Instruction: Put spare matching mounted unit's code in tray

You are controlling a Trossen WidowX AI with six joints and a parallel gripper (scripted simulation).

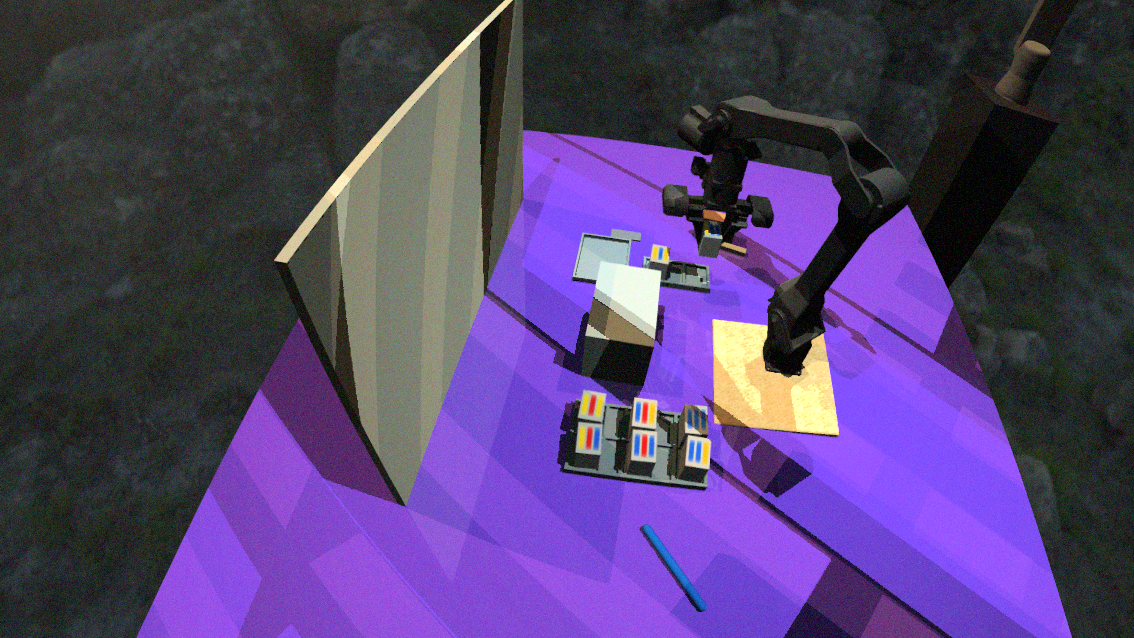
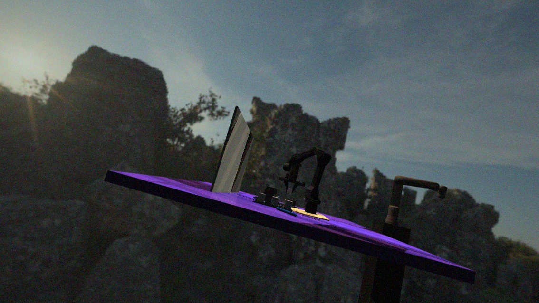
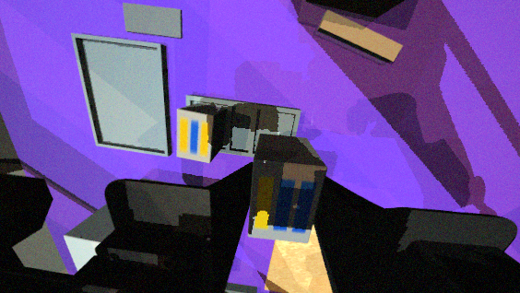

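Right now the flat grey tray is 180 mm ahead of my gripper tip, 10 mm to the right of it and 90 mm below it. From my gripper tip the other things lie so: spare: 20 mm above; then tall panel: 380 mm ahead, 180 mm to the left, 130 mm above; then dark rack: 40 mm ahead, 90 mm below.
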